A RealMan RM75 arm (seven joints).
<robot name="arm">
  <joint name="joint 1" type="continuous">
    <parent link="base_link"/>
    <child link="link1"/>
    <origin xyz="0 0 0.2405" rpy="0 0 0"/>
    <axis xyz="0 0 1"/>
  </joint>
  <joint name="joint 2" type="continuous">
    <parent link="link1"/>
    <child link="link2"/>
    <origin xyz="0 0 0" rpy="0 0 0"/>
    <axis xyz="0 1 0"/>
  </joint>
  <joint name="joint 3" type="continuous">
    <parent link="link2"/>
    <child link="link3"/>
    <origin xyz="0 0 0.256" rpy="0 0 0"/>
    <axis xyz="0 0 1"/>
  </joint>
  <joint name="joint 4" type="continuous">
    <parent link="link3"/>
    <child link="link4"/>
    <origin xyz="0 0 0" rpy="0 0 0"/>
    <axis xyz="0 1 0"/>
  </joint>
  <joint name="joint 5" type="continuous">
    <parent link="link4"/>
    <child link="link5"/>
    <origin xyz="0 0 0.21" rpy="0 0 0"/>
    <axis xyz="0 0 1"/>
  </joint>
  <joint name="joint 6" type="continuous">
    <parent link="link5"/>
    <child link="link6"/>
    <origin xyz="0 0 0" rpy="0 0 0"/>
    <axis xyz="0 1 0"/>
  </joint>
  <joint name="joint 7" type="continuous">
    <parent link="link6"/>
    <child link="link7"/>
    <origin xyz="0 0 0.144" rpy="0 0 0"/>
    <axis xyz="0 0 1"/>
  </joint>
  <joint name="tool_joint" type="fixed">
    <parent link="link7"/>
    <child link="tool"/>
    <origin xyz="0 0 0" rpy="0 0 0"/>
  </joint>
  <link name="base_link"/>
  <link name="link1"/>
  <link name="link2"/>
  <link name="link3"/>
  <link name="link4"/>
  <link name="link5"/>
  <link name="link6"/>
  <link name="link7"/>
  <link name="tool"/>
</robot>
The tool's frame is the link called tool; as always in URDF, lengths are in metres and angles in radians. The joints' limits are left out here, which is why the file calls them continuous.
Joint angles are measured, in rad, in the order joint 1, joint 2, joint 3, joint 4, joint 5, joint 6, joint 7. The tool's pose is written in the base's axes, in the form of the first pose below.
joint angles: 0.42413 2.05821 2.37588 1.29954 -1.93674 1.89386 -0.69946
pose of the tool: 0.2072 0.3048 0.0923 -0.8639 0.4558 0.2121 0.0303
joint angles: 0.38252 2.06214 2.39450 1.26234 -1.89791 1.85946 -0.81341
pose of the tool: 0.2212 0.3005 0.0927 -0.8667 0.4331 0.2419 0.0524
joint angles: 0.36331 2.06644 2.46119 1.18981 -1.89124 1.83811 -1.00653
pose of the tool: 0.2407 0.2976 0.0941 -0.8758 0.3904 0.2692 0.0898
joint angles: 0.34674 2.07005 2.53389 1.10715 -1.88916 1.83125 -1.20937
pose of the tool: 0.2603 0.2915 0.0934 -0.8829 0.3455 0.2917 0.1262
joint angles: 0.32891 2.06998 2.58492 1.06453 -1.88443 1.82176 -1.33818
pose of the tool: 0.2742 0.2860 0.0960 -0.8844 0.3167 0.3028 0.1609
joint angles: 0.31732 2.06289 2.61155 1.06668 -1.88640 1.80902 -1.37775
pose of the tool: 0.2820 0.2843 0.1034 -0.8835 0.3077 0.2993 0.1876
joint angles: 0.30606 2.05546 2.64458 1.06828 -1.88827 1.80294 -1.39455
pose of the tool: 0.2898 0.2813 0.1117 -0.8783 0.3084 0.2989 0.2101
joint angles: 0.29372 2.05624 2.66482 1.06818 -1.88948 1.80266 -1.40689
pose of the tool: 0.2953 0.2770 0.1145 -0.8742 0.3110 0.3000 0.2216
